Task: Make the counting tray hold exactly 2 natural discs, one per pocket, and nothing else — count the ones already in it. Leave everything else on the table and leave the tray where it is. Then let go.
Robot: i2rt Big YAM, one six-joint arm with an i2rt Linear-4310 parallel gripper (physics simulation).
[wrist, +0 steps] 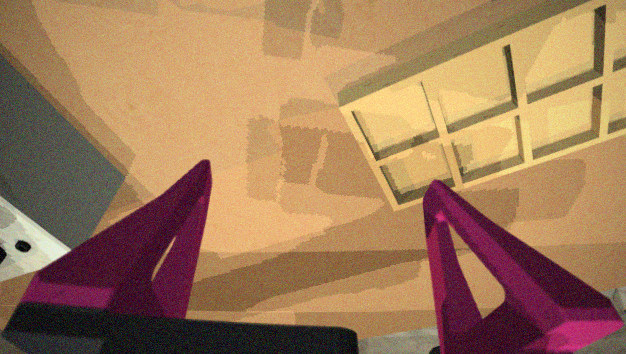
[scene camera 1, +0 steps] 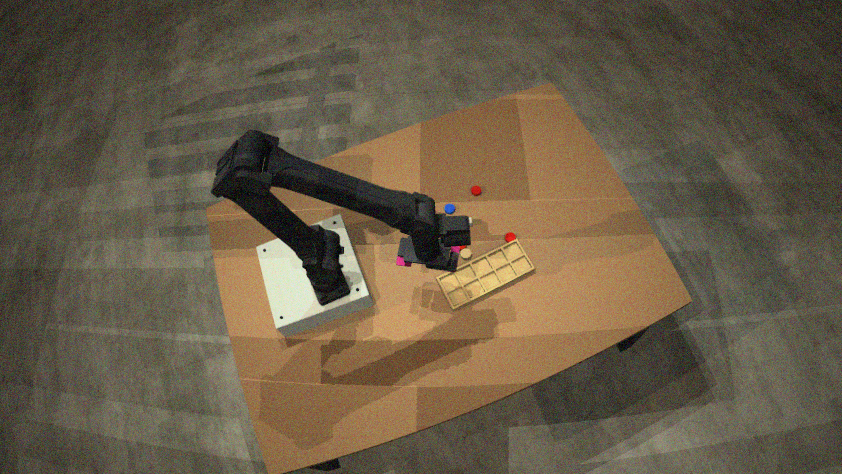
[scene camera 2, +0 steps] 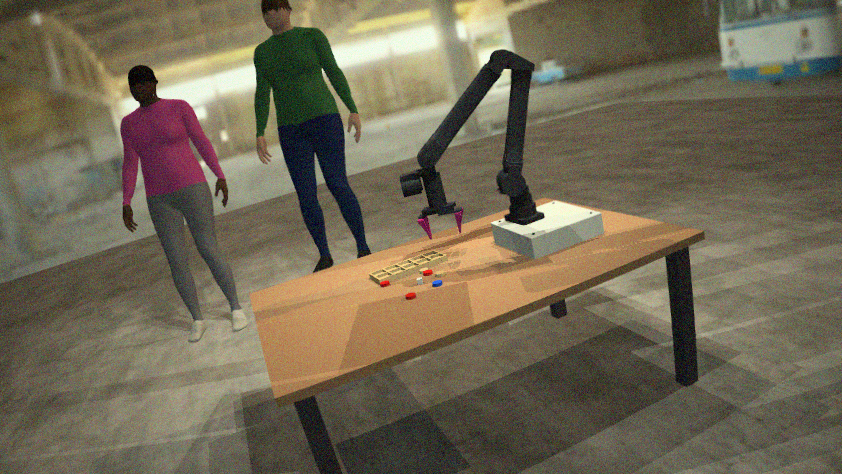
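Note:
The counting tray [scene camera 1: 494, 288] [scene camera 2: 406, 272] [wrist: 523, 112] is pale wood with two rows of pockets; no disc shows in the pockets I can see. One natural disc [scene camera 1: 466, 253] [scene camera 2: 423, 270] lies on the table beside the tray's long side, next to a red disc [scene camera 2: 427, 272]. Another natural disc [scene camera 2: 438, 274] lies nearby; the arm hides it in scene camera 1. My gripper [scene camera 1: 430, 255] [scene camera 2: 445, 234] [wrist: 323, 180] is open and empty, above the table near the tray's end closest to the robot base. In the wrist view its right fingertip overlaps the tray's near corner.
A red disc [scene camera 1: 510, 236] [scene camera 2: 384, 283] lies close to the tray's far end. Another red disc [scene camera 1: 476, 190] [scene camera 2: 410, 296], a blue disc [scene camera 1: 449, 208] [scene camera 2: 437, 283] and a small white cube [scene camera 1: 470, 221] [scene camera 2: 419, 280] lie apart from the tray. Two people stand beyond the table.

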